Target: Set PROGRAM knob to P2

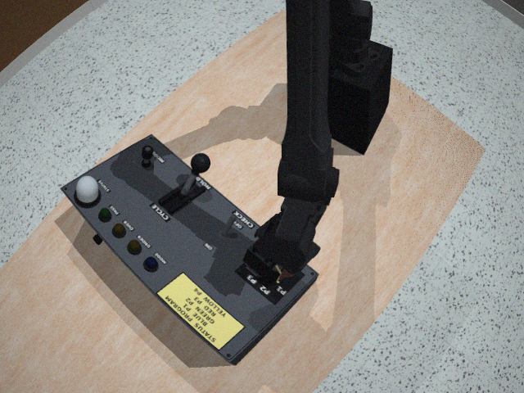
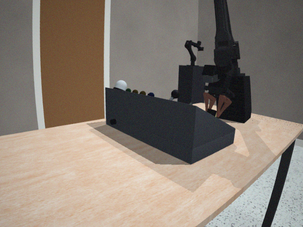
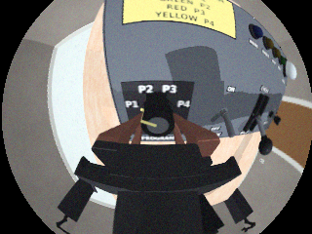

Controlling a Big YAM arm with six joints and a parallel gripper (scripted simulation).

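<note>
Now: hand 120 mm to the left of the check toggle and 10 mm short of it. From my hand the other things lie so: small knob: 360 mm to the right, 30 mm ahead; dark grey console: 170 mm to the right, 50 mm ahead, 20 mm below; ball-topped lever: 240 mm to the right, 10 mm above.
</note>
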